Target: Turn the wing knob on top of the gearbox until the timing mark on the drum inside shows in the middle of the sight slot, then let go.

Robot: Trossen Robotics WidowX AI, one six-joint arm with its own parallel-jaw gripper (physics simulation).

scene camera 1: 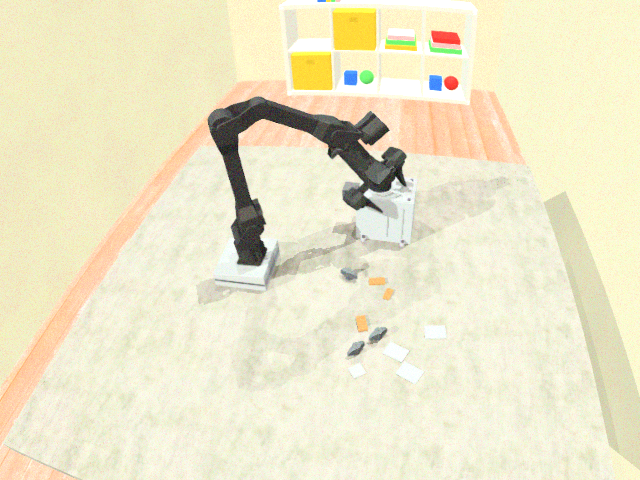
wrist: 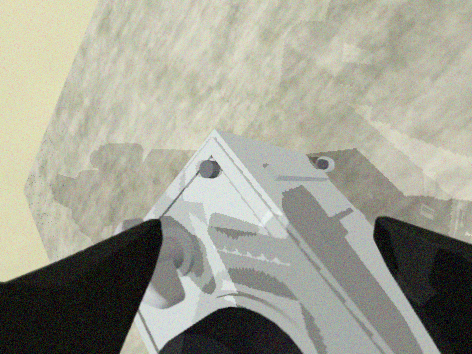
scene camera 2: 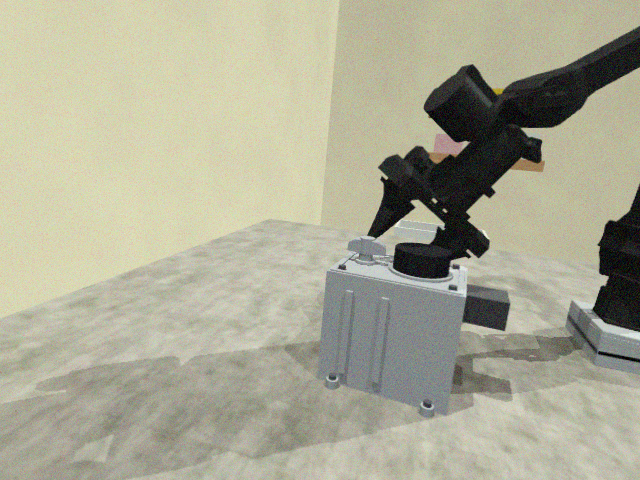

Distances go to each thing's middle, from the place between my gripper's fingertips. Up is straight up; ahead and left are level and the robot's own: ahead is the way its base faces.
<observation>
Right now the grey wing knob [scene camera 2: 367, 246] is 2 cm ahead of my hand and 5 cm to the left of it. Round my hand: gearbox [scene camera 2: 392, 329] 4 cm behind, 5 cm to the left, 5 cm below.
</observation>
